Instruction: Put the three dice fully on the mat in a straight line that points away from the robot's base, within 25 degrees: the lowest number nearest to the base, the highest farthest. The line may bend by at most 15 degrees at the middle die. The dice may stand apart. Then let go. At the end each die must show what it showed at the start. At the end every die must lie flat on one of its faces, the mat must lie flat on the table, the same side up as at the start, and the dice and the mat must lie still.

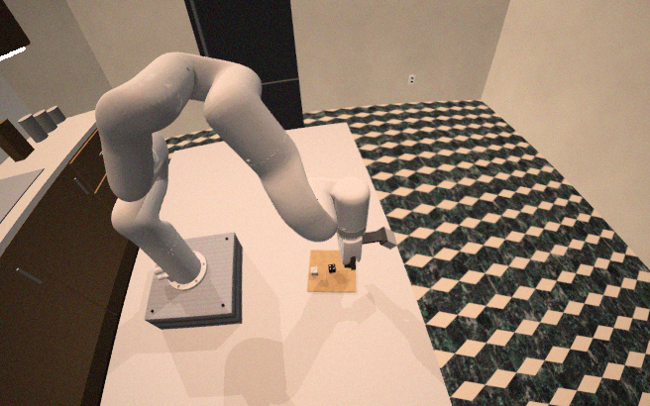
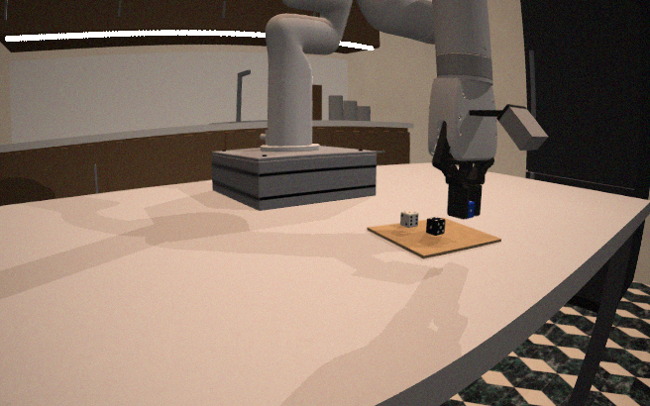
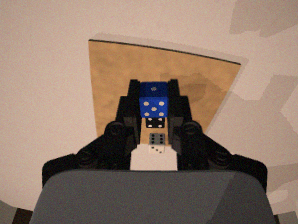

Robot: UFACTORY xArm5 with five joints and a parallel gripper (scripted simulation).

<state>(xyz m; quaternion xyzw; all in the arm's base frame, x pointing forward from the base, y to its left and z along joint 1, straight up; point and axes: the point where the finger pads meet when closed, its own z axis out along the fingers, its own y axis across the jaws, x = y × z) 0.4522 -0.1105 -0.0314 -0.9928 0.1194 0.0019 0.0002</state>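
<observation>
The black die is 5 cm behind my hand, 4 cm below it and 1 cm to the left of it. From my hand the other things lie so: blue die: 1 cm below; tan mat: 6 cm below, 5 cm behind, 1 cm to the left; white die: 10 cm behind, 4 cm below, 2 cm to the left.
</observation>
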